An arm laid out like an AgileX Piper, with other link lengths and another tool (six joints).
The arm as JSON. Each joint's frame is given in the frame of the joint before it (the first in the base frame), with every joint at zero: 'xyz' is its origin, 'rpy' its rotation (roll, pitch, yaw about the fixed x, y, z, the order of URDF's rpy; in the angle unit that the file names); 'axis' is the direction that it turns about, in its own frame. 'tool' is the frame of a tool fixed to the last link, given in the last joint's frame.
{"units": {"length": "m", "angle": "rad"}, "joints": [
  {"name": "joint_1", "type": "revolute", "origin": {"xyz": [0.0, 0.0, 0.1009], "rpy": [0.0, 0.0, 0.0]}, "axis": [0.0, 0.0, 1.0]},
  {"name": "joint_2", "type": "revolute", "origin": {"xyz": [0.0, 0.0, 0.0], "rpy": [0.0, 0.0, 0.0]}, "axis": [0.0, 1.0, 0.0]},
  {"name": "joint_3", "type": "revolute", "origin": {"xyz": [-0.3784, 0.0, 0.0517], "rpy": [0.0, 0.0, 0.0]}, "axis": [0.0, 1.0, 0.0]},
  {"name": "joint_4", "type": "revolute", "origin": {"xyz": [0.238, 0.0, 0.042], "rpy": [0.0, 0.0, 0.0]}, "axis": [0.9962, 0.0, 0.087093]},
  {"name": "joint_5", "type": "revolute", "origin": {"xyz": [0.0, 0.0, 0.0], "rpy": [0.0, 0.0, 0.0]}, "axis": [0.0, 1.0, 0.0]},
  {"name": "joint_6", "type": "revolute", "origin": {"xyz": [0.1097, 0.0, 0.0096], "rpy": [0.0, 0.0, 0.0]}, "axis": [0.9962, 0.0, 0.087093]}
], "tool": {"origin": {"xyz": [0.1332, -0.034, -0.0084], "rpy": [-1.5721, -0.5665, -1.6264]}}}
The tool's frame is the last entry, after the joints.
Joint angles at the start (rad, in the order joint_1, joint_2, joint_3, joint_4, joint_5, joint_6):
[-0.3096, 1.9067, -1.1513, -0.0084, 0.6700, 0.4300]
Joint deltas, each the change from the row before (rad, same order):
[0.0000, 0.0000, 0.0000, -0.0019, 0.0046, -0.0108]
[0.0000, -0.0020, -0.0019, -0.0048, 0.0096, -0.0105]
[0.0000, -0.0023, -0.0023, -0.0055, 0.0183, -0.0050]
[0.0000, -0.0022, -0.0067, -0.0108, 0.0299, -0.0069]
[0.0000, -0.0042, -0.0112, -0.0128, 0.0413, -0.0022]
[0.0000, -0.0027, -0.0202, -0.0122, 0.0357, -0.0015]
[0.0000, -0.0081, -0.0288, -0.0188, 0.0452, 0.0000]
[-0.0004, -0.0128, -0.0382, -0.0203, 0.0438, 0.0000]
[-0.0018, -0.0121, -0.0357, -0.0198, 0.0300, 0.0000]
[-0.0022, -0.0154, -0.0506, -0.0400, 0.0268, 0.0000]
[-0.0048, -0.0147, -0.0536, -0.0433, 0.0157, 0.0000]
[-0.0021, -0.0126, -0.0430, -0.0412, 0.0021, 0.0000]
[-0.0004, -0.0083, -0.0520, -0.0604, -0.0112, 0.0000]
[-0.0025, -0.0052, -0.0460, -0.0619, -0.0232, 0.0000]
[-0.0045, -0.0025, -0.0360, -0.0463, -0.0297, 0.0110]
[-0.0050, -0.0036, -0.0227, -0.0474, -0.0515, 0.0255]
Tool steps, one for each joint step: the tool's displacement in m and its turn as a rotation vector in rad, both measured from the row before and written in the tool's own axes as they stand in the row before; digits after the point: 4 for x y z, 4 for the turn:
[0.0006, 0.0009, -0.0001, -0.0047, 0.0018, -0.0122]
[0.0010, 0.0013, -0.0013, -0.0061, 0.0036, -0.0139]
[0.0007, 0.0033, -0.0015, -0.0141, 0.0023, -0.0090]
[0.0016, 0.0045, -0.0025, -0.0219, 0.0052, -0.0144]
[0.0018, 0.0056, -0.0043, -0.0271, 0.0057, -0.0106]
[0.0028, 0.0012, -0.0054, -0.0143, 0.0080, -0.0085]
[0.0047, 0.0007, -0.0095, -0.0110, 0.0149, -0.0094]
[0.0065, -0.0023, -0.0134, 0.0037, 0.0202, -0.0072]
[0.0076, -0.0040, -0.0127, 0.0138, 0.0223, -0.0040]
[0.0142, -0.0085, -0.0179, 0.0311, 0.0453, -0.0095]
[0.0176, -0.0108, -0.0186, 0.0424, 0.0524, -0.0048]
[0.0162, -0.0108, -0.0156, 0.0437, 0.0507, -0.0060]
[0.0219, -0.0162, -0.0166, 0.0578, 0.0720, -0.0132]
[0.0233, -0.0166, -0.0137, 0.0591, 0.0741, -0.0126]
[0.0195, -0.0148, -0.0092, 0.0547, 0.0576, 0.0044]
[0.0181, -0.0160, -0.0068, 0.0655, 0.0555, 0.0137]

